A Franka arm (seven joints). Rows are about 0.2 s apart.
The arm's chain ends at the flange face. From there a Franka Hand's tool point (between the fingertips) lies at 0.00 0.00 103.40 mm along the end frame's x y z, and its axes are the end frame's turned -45 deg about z.
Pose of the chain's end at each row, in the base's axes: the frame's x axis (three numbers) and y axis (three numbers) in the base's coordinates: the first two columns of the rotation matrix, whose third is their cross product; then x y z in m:
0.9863, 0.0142, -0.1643, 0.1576, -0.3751, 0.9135, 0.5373, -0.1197, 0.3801
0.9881, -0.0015, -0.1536, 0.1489, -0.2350, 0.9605, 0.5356, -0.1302, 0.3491
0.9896, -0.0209, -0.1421, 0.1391, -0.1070, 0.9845, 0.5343, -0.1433, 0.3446
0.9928, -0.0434, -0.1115, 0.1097, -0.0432, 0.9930, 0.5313, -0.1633, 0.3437
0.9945, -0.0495, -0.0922, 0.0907, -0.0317, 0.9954, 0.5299, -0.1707, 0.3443
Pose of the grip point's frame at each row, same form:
0.5860, 0.2753, -0.7621, 0.8089, -0.2552, 0.5298, 0.5323, -0.2155, 0.3416
0.5934, 0.1651, -0.7878, 0.8040, -0.1672, 0.5706, 0.5317, -0.2307, 0.3251
0.6014, 0.0609, -0.7966, 0.7981, -0.0904, 0.5957, 0.5306, -0.2461, 0.3340
0.6244, -0.0001, -0.7810, 0.7796, -0.0612, 0.6233, 0.5263, -0.2665, 0.3398
0.6391, -0.0126, -0.7690, 0.7674, -0.0574, 0.6387, 0.5245, -0.2739, 0.3415

